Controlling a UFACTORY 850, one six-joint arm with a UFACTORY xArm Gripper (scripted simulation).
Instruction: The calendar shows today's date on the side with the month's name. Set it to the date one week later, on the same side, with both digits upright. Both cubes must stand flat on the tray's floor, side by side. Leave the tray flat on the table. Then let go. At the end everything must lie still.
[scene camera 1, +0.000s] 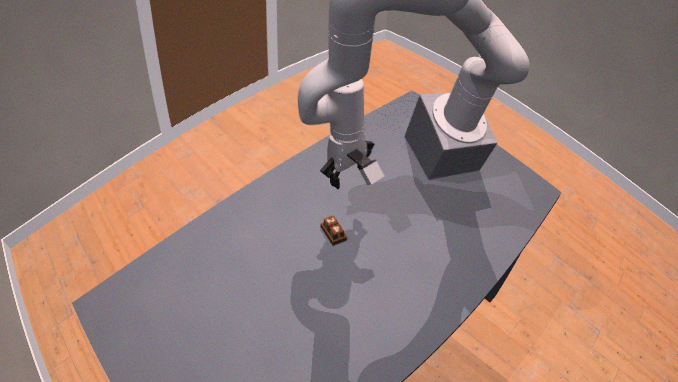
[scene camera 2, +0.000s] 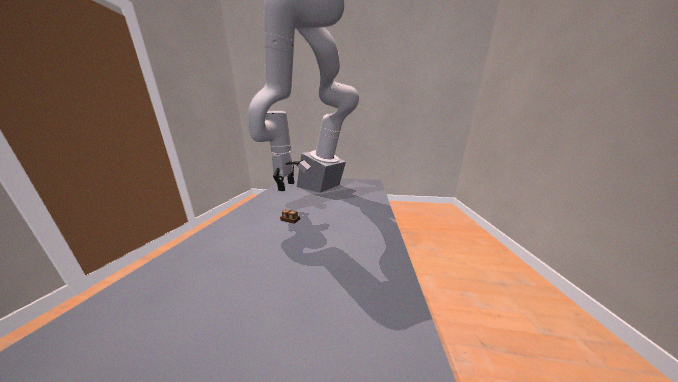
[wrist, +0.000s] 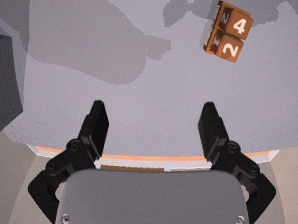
Labels:
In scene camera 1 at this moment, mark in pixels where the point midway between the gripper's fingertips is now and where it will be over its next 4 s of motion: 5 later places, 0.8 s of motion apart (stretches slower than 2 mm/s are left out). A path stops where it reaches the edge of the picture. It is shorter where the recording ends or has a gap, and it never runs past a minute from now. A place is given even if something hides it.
My gripper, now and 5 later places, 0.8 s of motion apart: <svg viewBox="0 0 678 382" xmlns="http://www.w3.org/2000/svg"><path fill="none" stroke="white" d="M348 178L349 182L348 194L348 194L338 196L322 204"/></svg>

